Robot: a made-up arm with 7 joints. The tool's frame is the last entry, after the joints. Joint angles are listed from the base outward.
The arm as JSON. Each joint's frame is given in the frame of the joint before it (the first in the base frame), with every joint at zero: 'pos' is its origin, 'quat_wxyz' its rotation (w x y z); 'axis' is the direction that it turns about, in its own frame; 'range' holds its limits. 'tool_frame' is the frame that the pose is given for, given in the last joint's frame.
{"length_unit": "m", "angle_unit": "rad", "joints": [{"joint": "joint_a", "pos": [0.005, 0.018, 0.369], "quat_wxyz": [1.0, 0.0, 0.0, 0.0], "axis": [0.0, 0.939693, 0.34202], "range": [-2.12, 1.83]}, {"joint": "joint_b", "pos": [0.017, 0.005, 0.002], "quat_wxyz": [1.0, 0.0, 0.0, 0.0], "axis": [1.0, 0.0, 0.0], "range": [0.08, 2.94]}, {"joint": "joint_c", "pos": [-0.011, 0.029, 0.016], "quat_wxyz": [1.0, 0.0, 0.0, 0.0], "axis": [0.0, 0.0, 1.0], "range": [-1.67, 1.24]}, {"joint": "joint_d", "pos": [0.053, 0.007, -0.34], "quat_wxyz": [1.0, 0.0, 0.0, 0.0], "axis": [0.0, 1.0, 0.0], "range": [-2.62, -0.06]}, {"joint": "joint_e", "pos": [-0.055, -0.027, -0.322], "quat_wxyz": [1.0, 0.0, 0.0, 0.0], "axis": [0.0, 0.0, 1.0], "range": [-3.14, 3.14]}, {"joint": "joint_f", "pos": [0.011, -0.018, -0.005], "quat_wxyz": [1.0, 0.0, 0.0, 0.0], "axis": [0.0, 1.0, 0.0], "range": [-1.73, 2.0]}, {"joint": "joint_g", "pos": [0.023, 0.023, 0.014], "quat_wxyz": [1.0, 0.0, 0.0, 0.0], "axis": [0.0, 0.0, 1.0], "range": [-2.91, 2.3]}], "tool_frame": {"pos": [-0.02, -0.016, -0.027], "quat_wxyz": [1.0, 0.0, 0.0, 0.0]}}
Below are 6 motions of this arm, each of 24 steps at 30 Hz.
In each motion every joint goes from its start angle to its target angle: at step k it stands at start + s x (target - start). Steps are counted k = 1, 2, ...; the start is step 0. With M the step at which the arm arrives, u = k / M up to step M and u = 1 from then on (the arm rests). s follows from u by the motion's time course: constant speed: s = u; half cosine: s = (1 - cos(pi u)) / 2; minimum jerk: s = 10 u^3 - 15 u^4 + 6 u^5.
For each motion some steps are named. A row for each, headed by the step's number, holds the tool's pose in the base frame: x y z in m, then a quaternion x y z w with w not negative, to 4 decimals.
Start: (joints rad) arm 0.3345 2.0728 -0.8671 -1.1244 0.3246 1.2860 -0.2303
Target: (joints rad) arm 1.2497 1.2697 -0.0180 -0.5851 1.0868 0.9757 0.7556
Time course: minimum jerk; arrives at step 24
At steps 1, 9, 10, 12, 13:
1: 0.1407 0.6090 0.3576 0.6316 0.5794 -0.2050 0.4727
9: 0.0816 0.6339 0.2686 0.6112 0.4875 -0.0616 0.6205
10: 0.0576 0.6386 0.2496 0.6017 0.4673 -0.0086 0.6477
12: -0.0047 0.6452 0.2178 0.5801 0.4277 0.1234 0.6821
13: -0.0415 0.6465 0.2070 0.5698 0.4089 0.1976 0.6849

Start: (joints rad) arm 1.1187 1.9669 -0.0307 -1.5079 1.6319 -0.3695 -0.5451
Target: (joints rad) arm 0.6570 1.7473 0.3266 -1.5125 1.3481 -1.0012 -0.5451
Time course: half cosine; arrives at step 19
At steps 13, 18, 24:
13: 0.3311 0.4798 0.3133 0.3555 -0.7294 -0.3020 0.5004
18: 0.3490 0.4692 0.3606 0.3659 -0.8065 -0.2860 0.3657
24: 0.3494 0.4689 0.3621 0.3662 -0.8086 -0.2855 0.3614

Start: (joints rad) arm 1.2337 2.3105 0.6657 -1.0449 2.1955 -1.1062 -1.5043
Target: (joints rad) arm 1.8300 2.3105 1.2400 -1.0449 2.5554 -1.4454 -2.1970
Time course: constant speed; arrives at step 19
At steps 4, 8, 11, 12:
4: 0.4615 0.4798 0.4013 0.7981 -0.4840 -0.2312 0.2745
8: 0.4569 0.4831 0.3705 0.8341 -0.4340 -0.1969 0.2779
11: 0.4510 0.4858 0.3473 0.8592 -0.3894 -0.1709 0.2846
12: 0.4485 0.4866 0.3397 0.8670 -0.3732 -0.1623 0.2876

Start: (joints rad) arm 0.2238 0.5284 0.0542 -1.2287 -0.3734 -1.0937 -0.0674
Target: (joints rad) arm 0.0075 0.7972 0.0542 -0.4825 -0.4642 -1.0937 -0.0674
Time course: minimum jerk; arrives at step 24
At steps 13, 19, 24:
13: 0.2211 0.4028 -0.1000 0.1969 -0.6468 -0.4664 0.5705
19: 0.1882 0.4669 -0.0799 0.2329 -0.5643 -0.4756 0.6334
24: 0.1813 0.4774 -0.0746 0.2398 -0.5491 -0.4753 0.6442

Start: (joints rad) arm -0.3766 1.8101 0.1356 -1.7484 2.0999 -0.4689 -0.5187
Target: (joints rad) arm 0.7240 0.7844 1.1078 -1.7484 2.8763 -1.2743 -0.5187
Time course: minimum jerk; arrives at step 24
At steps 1, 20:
1: 0.3644 0.2728 0.6575 0.0158 -0.9421 -0.0856 0.3239
20: 0.0795 0.5582 0.3143 -0.1506 0.6703 -0.7222 0.0799

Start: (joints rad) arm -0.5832 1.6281 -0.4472 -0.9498 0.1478 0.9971 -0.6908
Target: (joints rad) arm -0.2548 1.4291 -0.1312 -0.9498 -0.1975 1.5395 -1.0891
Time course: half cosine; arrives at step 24
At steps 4, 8, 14, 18, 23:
4: 0.3706 0.5284 0.4628 0.6794 0.1572 -0.2253 0.6804
8: 0.3718 0.5306 0.4424 0.6583 0.2293 -0.2267 0.6802
14: 0.3678 0.5371 0.3991 0.5961 0.3735 -0.2213 0.6754
18: 0.3613 0.5420 0.3732 0.5479 0.4536 -0.2127 0.6700
23: 0.3555 0.5455 0.3568 0.5130 0.5018 -0.2050 0.6656

